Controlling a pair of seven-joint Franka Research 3 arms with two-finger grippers.
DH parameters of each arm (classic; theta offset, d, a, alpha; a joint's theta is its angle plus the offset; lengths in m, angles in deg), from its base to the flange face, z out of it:
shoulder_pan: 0 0.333 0 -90
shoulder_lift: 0 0 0 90
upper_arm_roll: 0 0.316 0.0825 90
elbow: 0 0 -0.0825 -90
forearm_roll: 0 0.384 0 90
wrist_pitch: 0 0 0.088 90
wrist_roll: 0 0.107 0 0
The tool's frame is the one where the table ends.
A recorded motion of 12 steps. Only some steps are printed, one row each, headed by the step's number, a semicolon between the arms.
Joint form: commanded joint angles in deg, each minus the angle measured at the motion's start. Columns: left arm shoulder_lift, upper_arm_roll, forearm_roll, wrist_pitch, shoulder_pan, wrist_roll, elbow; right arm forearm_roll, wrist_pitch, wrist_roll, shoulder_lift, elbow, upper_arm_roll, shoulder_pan.
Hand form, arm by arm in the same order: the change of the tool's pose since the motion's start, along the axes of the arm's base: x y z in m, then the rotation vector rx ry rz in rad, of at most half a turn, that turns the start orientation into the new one. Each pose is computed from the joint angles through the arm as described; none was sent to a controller.
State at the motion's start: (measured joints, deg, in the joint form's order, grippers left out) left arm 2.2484 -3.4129 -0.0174 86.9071 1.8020 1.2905 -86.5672; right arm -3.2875 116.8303 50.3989 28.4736 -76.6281 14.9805 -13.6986
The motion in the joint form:
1: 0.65 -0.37 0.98 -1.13 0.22 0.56 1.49; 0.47 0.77 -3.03 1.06 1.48 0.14 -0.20
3: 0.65 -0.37 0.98 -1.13 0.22 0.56 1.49; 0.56 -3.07 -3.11 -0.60 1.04 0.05 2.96
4: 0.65 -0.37 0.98 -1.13 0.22 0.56 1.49; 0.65 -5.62 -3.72 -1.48 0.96 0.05 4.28
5: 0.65 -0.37 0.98 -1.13 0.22 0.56 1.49; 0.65 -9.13 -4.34 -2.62 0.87 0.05 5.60
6: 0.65 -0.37 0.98 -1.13 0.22 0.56 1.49; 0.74 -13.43 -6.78 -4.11 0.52 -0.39 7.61
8: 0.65 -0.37 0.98 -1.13 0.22 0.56 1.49; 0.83 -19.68 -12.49 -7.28 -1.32 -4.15 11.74
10: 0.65 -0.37 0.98 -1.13 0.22 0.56 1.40; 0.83 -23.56 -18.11 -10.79 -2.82 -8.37 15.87
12: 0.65 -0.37 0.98 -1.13 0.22 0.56 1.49; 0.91 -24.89 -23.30 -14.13 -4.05 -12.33 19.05
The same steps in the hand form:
1: 0.0016 0.0007 0.0041 0.0159 0.0046 -0.0117; 0.0061 -0.0031 0.0014 0.0012 -0.0250 0.0438
3: 0.0016 0.0007 0.0041 0.0159 0.0046 -0.0117; -0.0040 0.0377 0.0107 -0.0047 0.0214 0.1048
4: 0.0016 0.0007 0.0041 0.0159 0.0046 -0.0117; -0.0109 0.0549 0.0161 -0.0096 0.0514 0.1414
5: 0.0016 0.0007 0.0041 0.0159 0.0046 -0.0117; -0.0208 0.0716 0.0228 -0.0179 0.0937 0.1795
6: 0.0016 0.0007 0.0041 0.0159 0.0046 -0.0117; -0.0346 0.0921 0.0298 -0.0348 0.1467 0.2548
8: 0.0016 0.0007 0.0041 0.0159 0.0046 -0.0117; -0.0591 0.1049 0.0385 -0.0814 0.2327 0.3710
10: 0.0016 0.0007 0.0034 0.0159 0.0062 -0.0117; -0.0805 0.1104 0.0584 -0.1210 0.2664 0.4707
12: 0.0016 0.0007 0.0041 0.0159 0.0046 -0.0117; -0.0962 0.1065 0.0827 -0.1497 0.2536 0.5466

